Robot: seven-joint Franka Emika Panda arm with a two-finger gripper.
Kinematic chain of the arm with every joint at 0, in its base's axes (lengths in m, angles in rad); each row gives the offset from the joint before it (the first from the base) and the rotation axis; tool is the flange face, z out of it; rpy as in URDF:
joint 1: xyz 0 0 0.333 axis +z
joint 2: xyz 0 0 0 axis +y
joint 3: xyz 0 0 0.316 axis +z
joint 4: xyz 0.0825 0 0 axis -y
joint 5: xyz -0.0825 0 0.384 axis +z
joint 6: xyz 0 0 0 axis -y
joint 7: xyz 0.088 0 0 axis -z
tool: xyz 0 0 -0.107 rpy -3.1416 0 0
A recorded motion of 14 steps. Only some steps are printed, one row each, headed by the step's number.
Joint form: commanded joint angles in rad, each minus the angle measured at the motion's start. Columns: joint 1, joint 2, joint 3, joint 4, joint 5, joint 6, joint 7.
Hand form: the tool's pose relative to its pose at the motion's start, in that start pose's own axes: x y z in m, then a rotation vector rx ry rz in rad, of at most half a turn. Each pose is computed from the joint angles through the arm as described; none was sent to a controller.
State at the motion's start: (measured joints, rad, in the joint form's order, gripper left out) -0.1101 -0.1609 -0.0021 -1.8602 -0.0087 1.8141 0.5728
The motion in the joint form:
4: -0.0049 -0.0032 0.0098 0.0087 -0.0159 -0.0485 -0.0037
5: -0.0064 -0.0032 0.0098 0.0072 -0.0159 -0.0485 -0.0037
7: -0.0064 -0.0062 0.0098 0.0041 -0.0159 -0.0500 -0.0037
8: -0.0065 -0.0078 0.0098 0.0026 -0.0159 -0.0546 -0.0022
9: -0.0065 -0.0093 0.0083 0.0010 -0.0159 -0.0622 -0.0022
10: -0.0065 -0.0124 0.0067 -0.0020 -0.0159 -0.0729 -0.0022
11: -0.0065 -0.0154 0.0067 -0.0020 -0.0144 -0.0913 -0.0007
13: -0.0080 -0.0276 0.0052 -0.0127 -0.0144 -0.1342 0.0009
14: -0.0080 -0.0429 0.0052 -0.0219 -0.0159 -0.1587 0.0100
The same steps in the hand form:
4: -0.0049 0.0014 -0.0018 -0.0338 -0.0217 -0.0119
5: -0.0046 0.0022 -0.0011 -0.0347 -0.0229 -0.0104
7: -0.0056 0.0028 -0.0011 -0.0356 -0.0243 -0.0104
8: -0.0064 0.0034 -0.0008 -0.0381 -0.0280 -0.0087
9: -0.0070 0.0048 -0.0003 -0.0422 -0.0345 -0.0072
10: -0.0084 0.0068 0.0004 -0.0479 -0.0435 -0.0055
11: -0.0107 0.0081 0.0002 -0.0551 -0.0572 -0.0035
13: -0.0171 0.0142 0.0021 -0.0776 -0.0920 0.0014
14: -0.0229 0.0182 0.0002 -0.0894 -0.1062 0.0106

